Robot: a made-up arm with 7 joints.
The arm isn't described. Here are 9 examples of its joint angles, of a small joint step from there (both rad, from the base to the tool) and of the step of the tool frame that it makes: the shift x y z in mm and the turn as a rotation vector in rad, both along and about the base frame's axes.
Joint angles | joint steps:
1: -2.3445 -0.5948 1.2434 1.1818 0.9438 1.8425 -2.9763 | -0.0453 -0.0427 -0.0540 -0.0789 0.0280 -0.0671 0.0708
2: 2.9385 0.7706 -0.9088 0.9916 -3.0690 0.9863 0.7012 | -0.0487 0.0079 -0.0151 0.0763 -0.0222 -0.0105 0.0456
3: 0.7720 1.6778 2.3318 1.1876 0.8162 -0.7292 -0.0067 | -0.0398 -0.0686 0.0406 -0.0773 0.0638 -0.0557 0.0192
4: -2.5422 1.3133 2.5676 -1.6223 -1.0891 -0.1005 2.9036 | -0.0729 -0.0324 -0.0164 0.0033 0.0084 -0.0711 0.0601
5: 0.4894 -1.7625 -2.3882 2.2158 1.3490 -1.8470 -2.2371 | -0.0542 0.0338 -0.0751 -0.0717 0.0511 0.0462 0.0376
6: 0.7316 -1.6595 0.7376 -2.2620 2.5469 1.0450 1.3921 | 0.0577 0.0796 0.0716 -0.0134 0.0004 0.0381 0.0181
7: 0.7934 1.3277 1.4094 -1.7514 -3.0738 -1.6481 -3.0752 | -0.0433 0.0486 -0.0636 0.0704 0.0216 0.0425 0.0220
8: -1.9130 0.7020 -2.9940 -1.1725 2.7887 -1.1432 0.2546 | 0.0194 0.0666 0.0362 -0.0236 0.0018 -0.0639 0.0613
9: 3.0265 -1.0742 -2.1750 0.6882 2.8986 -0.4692 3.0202 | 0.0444 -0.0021 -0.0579 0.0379 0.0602 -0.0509 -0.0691
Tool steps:
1: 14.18 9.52 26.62 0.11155 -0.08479 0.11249
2: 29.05 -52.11 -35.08 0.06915 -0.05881 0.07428
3: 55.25 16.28 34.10 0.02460 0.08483 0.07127
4: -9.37 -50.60 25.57 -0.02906 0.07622 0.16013
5: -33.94 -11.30 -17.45 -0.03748 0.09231 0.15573
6: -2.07 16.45 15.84 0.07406 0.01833 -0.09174
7: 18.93 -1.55 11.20 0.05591 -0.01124 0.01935
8: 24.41 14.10 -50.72 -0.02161 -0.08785 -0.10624
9: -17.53 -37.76 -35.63 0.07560 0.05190 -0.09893
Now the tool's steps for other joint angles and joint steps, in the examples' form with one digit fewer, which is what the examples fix.
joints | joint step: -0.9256 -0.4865 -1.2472 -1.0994 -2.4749 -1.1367 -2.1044 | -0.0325 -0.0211 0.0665 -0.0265 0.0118 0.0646 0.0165
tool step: 6.7 -34.6 -31.9 0.1064 0.0611 -0.0449
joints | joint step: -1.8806 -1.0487 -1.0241 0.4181 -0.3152 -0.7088 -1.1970 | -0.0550 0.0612 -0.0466 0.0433 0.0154 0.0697 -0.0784
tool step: -7.8 36.1 48.4 -0.0174 -0.1689 0.0285
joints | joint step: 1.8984 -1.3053 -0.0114 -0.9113 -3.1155 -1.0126 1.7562 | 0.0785 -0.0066 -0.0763 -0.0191 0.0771 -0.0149 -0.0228
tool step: 29.6 -13.6 -9.1 0.0041 0.0354 -0.0025
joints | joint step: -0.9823 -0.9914 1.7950 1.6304 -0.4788 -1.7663 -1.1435 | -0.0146 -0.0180 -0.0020 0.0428 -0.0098 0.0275 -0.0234
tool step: 21.5 4.1 -20.4 0.0320 -0.0215 0.0781
